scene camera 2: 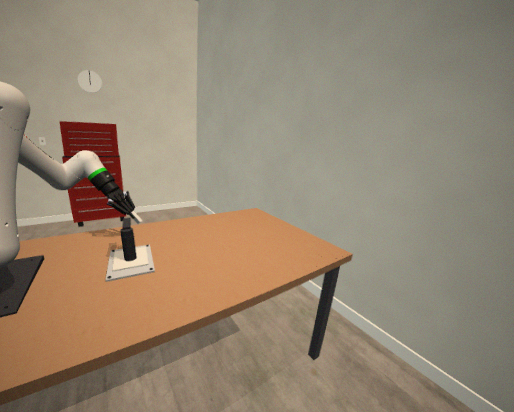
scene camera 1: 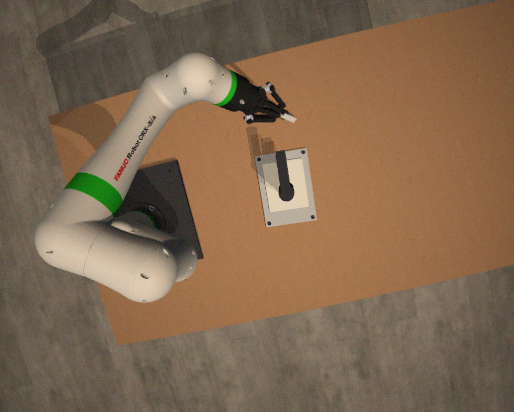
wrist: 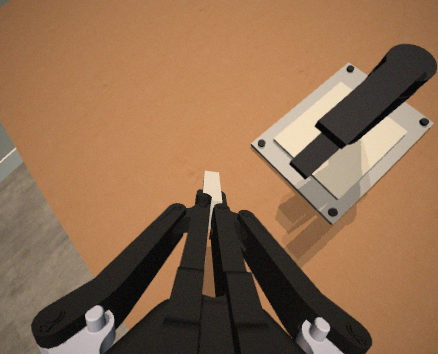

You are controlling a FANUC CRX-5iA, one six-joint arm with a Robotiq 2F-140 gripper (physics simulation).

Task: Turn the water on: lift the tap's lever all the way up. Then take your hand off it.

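Where they show: gripper, fingertip midpoint: (scene camera 2: 140, 222) (scene camera 1: 292, 118) (wrist: 210, 182); arm's base at its link origin: (scene camera 1: 145, 224).
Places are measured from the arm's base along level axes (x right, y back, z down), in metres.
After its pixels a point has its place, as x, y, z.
Observation:
The black tap (scene camera 1: 286, 187) @(0.000, -0.503, -0.142) (scene camera 2: 128, 245) @(0.043, -0.495, -0.072) (wrist: 375, 100) @(-0.051, -0.503, -0.142) stands on a pale plate with a light grey rim (scene camera 1: 291, 217) @(0.117, -0.488, 0.005) (scene camera 2: 112, 275) @(0.108, -0.422, 0.006) (wrist: 296, 116) @(-0.002, -0.572, 0.006). In the wrist view, a narrower dark bar (wrist: 316, 155) @(-0.081, -0.509, -0.068) sticks out past the end of its thick arm, toward the gripper side. Which part is the lever, and how high it stands, I cannot tell clearly. My gripper (scene camera 1: 289, 117) @(-0.189, -0.578, -0.079) (scene camera 2: 138, 218) @(-0.189, -0.578, -0.079) (wrist: 210, 182) @(-0.189, -0.578, -0.079) is shut, its pale fingertips together with nothing between them. It is above the table, beyond the plate's edge near the bar's free end, apart from the tap.
The plate lies on the brown table (scene camera 1: 400, 150) @(0.005, -0.890, 0.014) (scene camera 2: 225, 255) @(0.177, -0.870, 0.014) (wrist: 125, 100) @(-0.169, -0.849, 0.014). The arm's dark base plate (scene camera 1: 187, 220) @(0.029, -0.148, 0.001) (scene camera 2: 25, 280) @(0.005, -0.150, 0.001) is at the left in both scene views. A red tool cabinet (scene camera 2: 90, 137) stands behind the table by the wall.

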